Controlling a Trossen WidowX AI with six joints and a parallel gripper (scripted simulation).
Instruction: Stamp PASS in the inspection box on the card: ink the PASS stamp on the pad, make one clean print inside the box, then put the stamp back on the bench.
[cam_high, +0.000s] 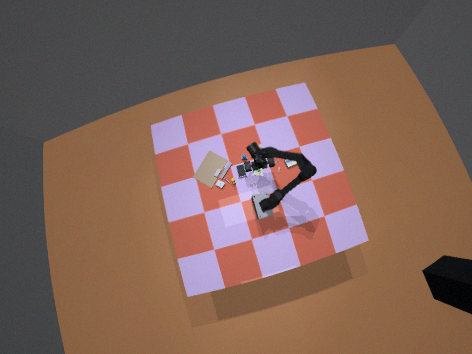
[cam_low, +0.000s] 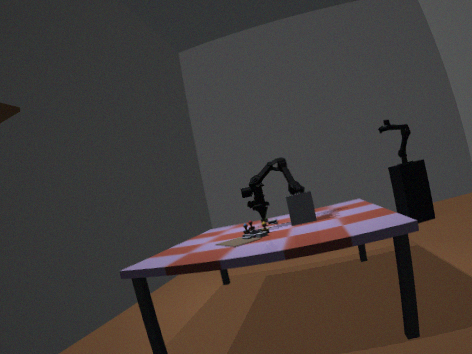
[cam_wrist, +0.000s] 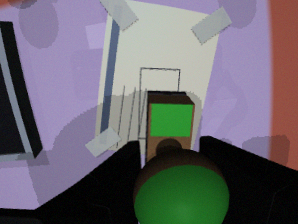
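The cream card is 6 cm below my gripper tip and 1 cm ahead of it. Also, from my gripper tip: dark ink pad 11 cm to the left, 6 cm below, 4 cm ahead; then green-topped stamp right at my gripper tip; then blue-topped stamp 12 cm ahead, 5 cm to the left, 4 cm below.
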